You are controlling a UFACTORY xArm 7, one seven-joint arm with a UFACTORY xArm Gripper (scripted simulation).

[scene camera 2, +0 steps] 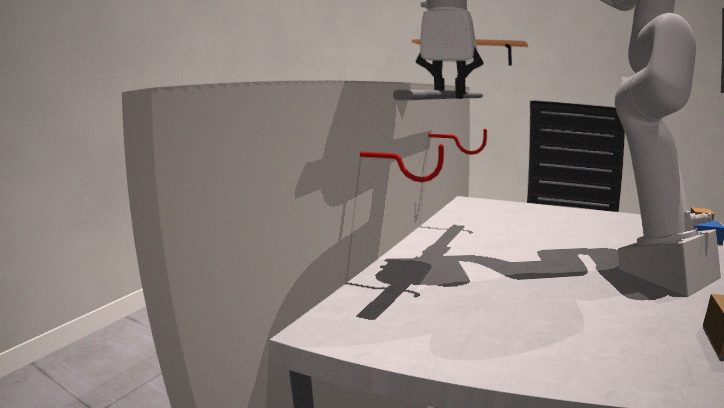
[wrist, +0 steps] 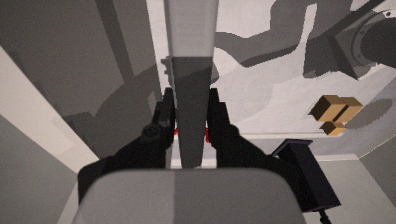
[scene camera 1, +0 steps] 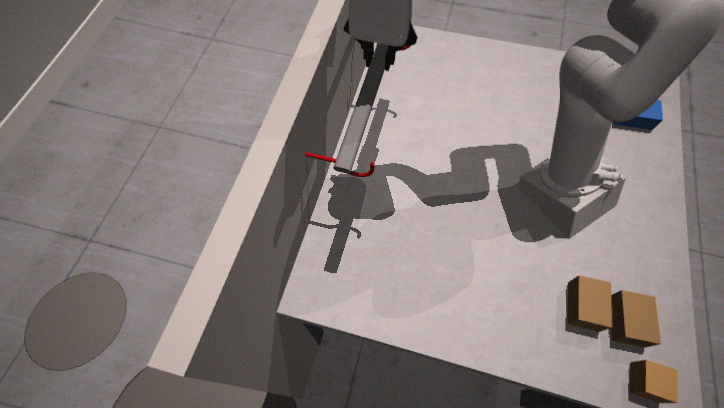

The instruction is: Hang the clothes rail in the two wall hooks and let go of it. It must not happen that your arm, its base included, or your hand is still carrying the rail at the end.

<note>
In view: my gripper (scene camera 2: 450,98), a grey clothes rail (scene camera 1: 344,162) and a wall panel (scene camera 2: 250,204).
My gripper is seen too in the wrist view (wrist: 191,99) and in scene camera 1 (scene camera 1: 379,63).
</note>
